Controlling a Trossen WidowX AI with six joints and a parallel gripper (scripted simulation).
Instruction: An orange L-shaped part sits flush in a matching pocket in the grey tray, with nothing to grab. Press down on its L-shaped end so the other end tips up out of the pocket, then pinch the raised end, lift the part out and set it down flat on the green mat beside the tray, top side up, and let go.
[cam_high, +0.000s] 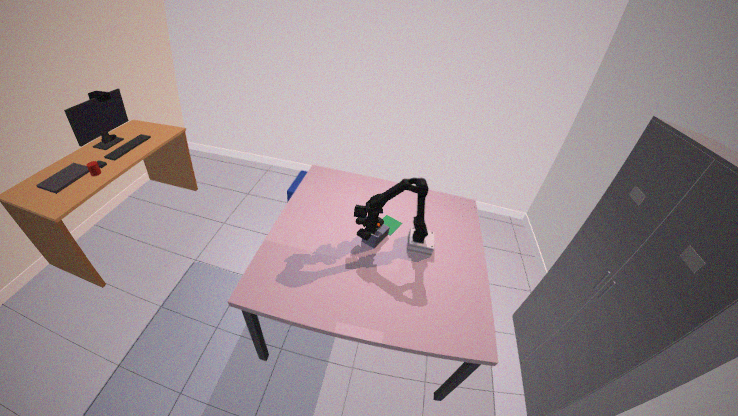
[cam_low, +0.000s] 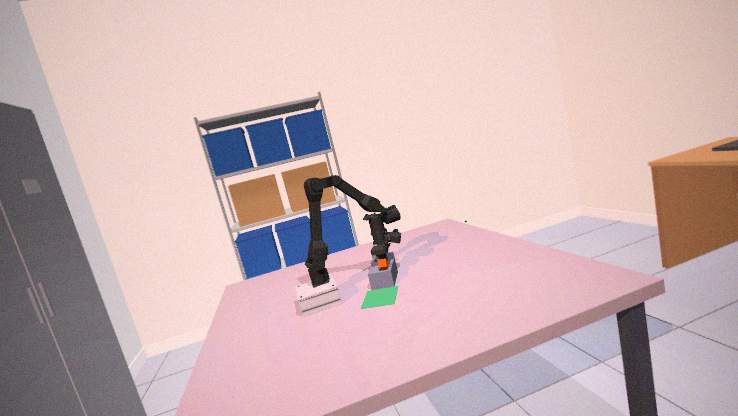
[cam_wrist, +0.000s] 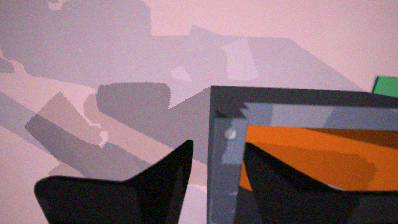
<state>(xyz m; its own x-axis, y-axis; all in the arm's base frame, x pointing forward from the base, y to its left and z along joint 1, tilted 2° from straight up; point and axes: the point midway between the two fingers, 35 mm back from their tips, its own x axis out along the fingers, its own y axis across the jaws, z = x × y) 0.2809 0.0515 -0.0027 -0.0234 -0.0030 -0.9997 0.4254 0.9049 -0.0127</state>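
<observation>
My gripper tip is 30 mm past the orange L-shaped part, 50 mm to the left of it and 10 mm below it. Round my gripper tip: green mat: 100 mm behind, 200 mm to the right, 60 mm below.
</observation>
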